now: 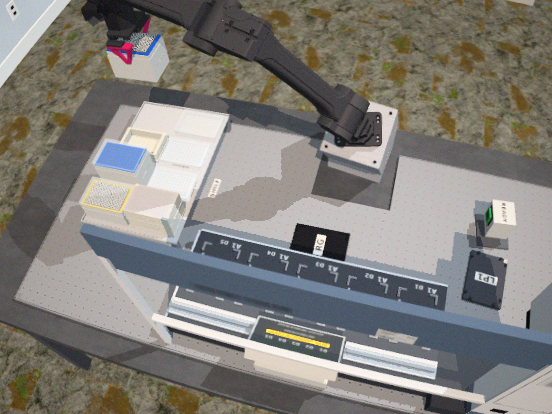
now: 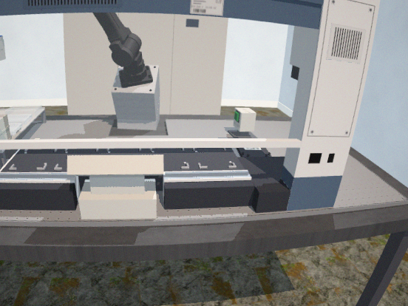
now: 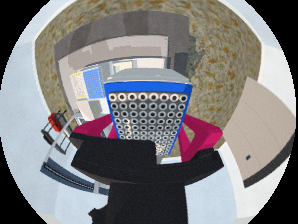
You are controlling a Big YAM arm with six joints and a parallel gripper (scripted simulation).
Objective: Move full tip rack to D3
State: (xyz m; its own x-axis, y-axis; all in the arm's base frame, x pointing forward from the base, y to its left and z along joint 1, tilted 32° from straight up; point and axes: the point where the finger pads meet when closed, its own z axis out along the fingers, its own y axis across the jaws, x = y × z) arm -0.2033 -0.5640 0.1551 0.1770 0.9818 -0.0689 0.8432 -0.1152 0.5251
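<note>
Now: hand 1 cm to the right of the blue-framed tip rack. Round my hand: shelf (17 cm ahead, 3 cm to the left, 28 cm below); then cream reservoir (10 cm ahead, 2 cm to the right, 27 cm below); then clear flat piece (24 cm ahead, 9 cm to the left, 27 cm below).
</note>
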